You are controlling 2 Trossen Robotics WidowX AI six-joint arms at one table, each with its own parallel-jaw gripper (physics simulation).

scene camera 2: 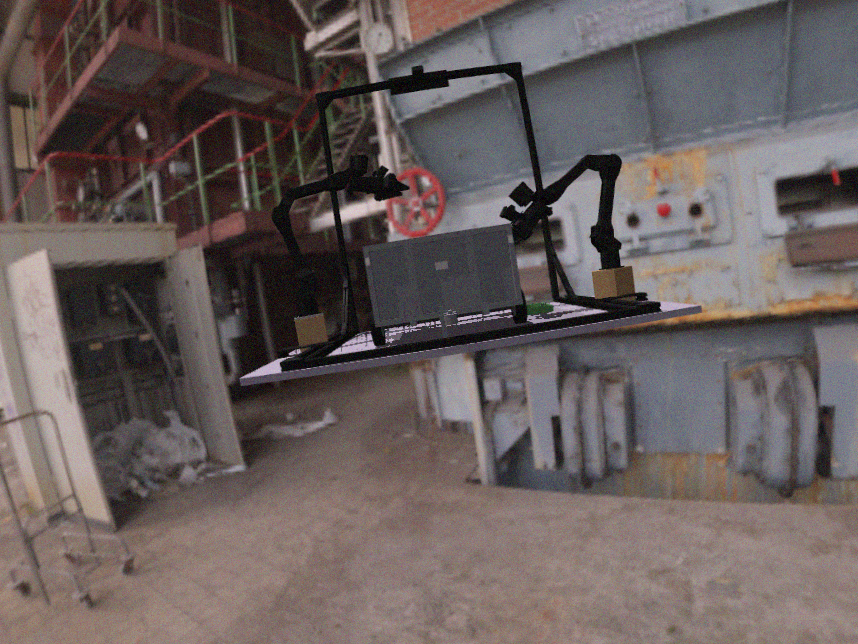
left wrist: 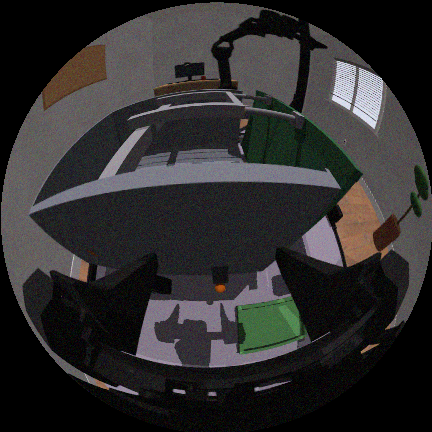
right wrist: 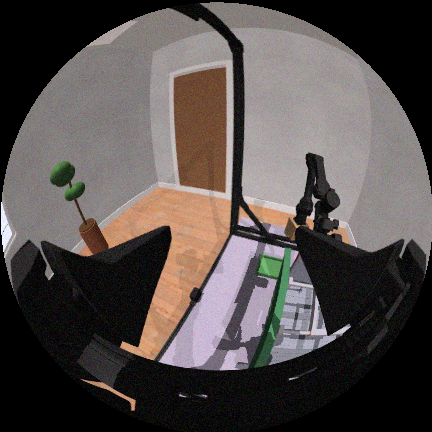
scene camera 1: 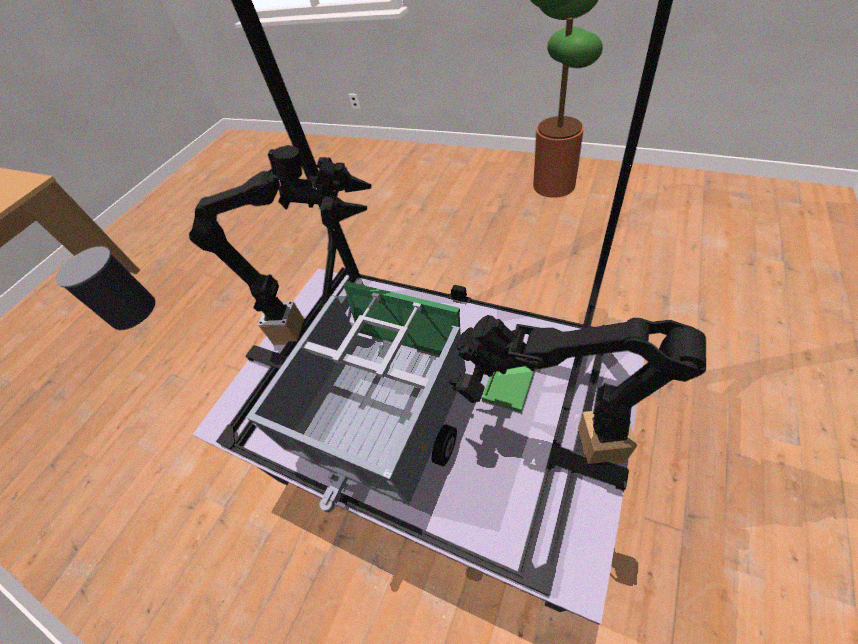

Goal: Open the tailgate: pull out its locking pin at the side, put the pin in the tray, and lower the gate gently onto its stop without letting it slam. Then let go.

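Places are measured from the left arm's base along level axes (x ahead, y right, z down), in metres.
Where they show: left gripper, fingertip midpoint: [left wrist: 217,257] [scene camera 1: 456,367]; right gripper, fingertip midpoint: [scene camera 2: 405,191] [right wrist: 236,233] [scene camera 1: 369,196]; left arm's base, link origin: [scene camera 2: 611,268] [right wrist: 298,221] [scene camera 1: 609,428]; right arm's base, link origin: [scene camera 2: 308,315] [scene camera 1: 275,312].
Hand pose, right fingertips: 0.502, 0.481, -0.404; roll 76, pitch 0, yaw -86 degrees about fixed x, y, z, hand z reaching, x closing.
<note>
Things, the pixels of their top centre, and the offset from my right fingertips, as dx, dy, dz. "spot": a spot on its surface instead.
- green tray, top centre: [left wrist: 275,324] [scene camera 1: 509,380] [scene camera 2: 531,306] [right wrist: 273,265] -0.297, -0.267, +0.499
- pale ladder-like frame, surface spot: [scene camera 1: 391,346] spot: -0.007, -0.286, +0.232
- black wheel, top centre: [scene camera 1: 442,437] -0.098, -0.454, +0.417
- hitch, surface spot: [scene camera 1: 332,493] spot: +0.187, -0.562, +0.438
The green tailgate [scene camera 1: 401,315] [left wrist: 300,145] [right wrist: 281,300] stands upright at the far end of the grey trailer [scene camera 1: 318,454] [scene camera 2: 440,277] [left wrist: 190,220]. A small orange knob [left wrist: 220,288] shows by a dark block low at the trailer's side; I cannot tell if it is the locking pin. The green tray [scene camera 1: 509,388] [scene camera 2: 539,307] [left wrist: 270,325] [right wrist: 270,266] lies beside the trailer, with no pin visible in it. My left gripper [scene camera 1: 458,367] [scene camera 2: 509,223] [left wrist: 217,257] is open and empty beside the trailer's side wall. My right gripper [scene camera 1: 367,196] [scene camera 2: 403,190] [right wrist: 236,233] is open and empty, high above the gate's end.
A pale ladder-like frame [scene camera 1: 391,346] spans the trailer's open top near the gate. A black wheel [scene camera 1: 444,445] sticks out at the side, and a hitch [scene camera 1: 332,493] at the front. Black posts [scene camera 1: 627,159] [right wrist: 239,125] rise from the table's edge frame.
</note>
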